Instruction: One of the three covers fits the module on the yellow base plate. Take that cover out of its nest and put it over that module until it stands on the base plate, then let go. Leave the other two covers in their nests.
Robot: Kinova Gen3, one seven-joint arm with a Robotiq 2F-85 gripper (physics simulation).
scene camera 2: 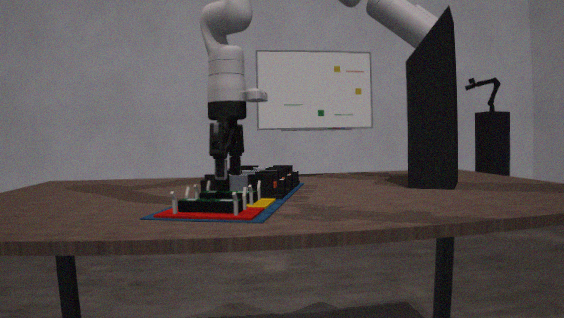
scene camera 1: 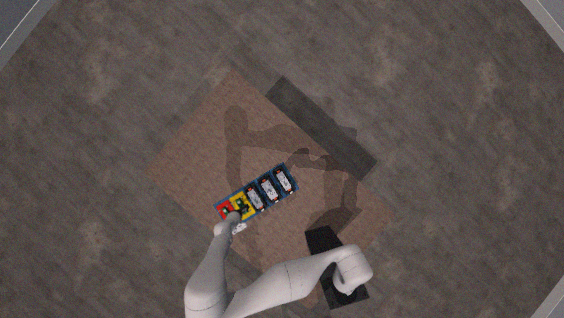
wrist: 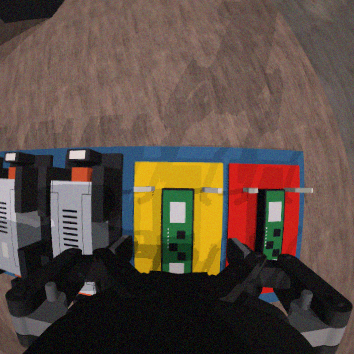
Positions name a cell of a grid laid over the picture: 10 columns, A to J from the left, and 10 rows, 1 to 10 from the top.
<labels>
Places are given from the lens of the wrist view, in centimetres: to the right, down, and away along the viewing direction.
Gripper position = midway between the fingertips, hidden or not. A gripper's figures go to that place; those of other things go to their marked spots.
my gripper (wrist: F7): 0, 6, 14
cover (wrist: B6): -11, 4, 15
yellow base plate (wrist: F7): 4, 6, 19
red base plate (wrist: G7): 8, 5, 19
</labels>
